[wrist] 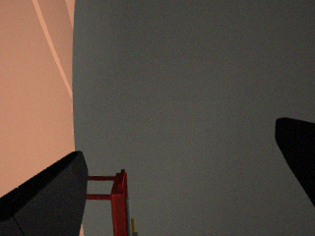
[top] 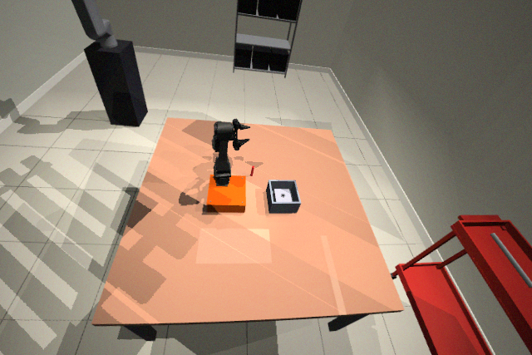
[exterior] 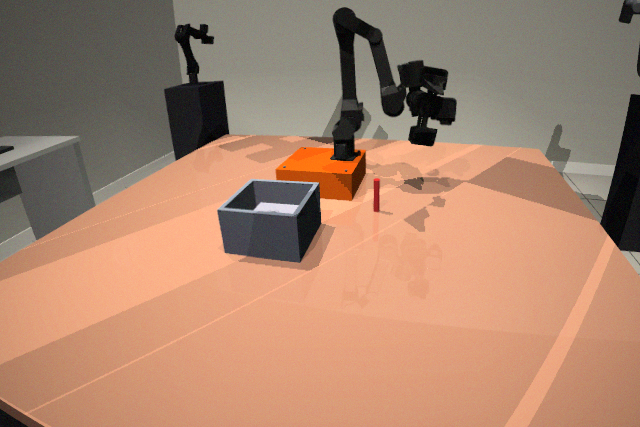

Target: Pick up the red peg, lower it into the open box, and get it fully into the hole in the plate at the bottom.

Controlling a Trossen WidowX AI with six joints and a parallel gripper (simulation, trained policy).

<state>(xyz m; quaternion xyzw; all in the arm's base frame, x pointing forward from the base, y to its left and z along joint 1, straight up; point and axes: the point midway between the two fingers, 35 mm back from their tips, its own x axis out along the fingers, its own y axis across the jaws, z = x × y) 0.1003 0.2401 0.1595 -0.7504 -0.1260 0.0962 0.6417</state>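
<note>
Right now my gripper tip is 190 mm above the red peg, 130 mm to the left of it and 40 mm short of it. From my gripper tip the other things lie so: grey box (310 mm to the right, 210 mm below, 210 mm ahead).
</note>
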